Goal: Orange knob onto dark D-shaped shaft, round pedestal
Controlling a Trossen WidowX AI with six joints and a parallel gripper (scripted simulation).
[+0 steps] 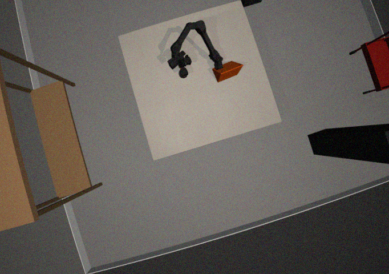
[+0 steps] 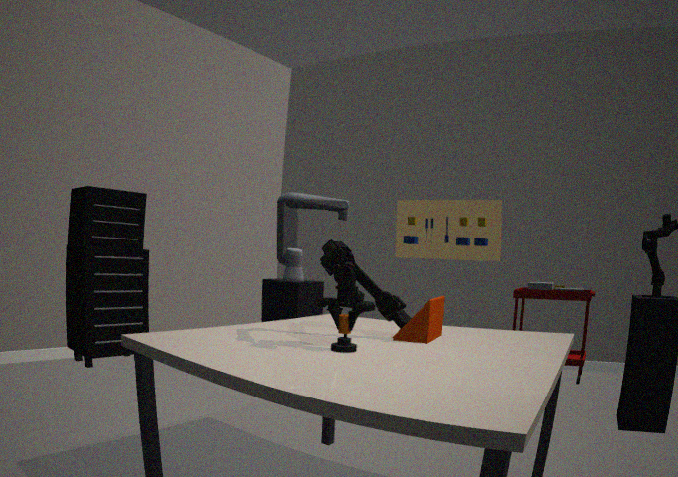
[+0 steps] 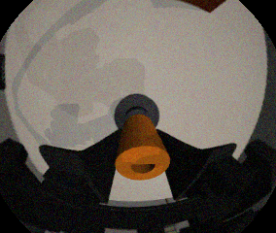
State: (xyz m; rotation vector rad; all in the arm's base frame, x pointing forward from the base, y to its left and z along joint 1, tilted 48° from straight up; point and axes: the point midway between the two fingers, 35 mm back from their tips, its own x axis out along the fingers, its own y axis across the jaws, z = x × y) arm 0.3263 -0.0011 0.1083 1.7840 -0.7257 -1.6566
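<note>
The orange knob is 20 mm above my gripper tip. The rest, counted from my gripper tip: dark round pedestal 40 mm below.
</note>
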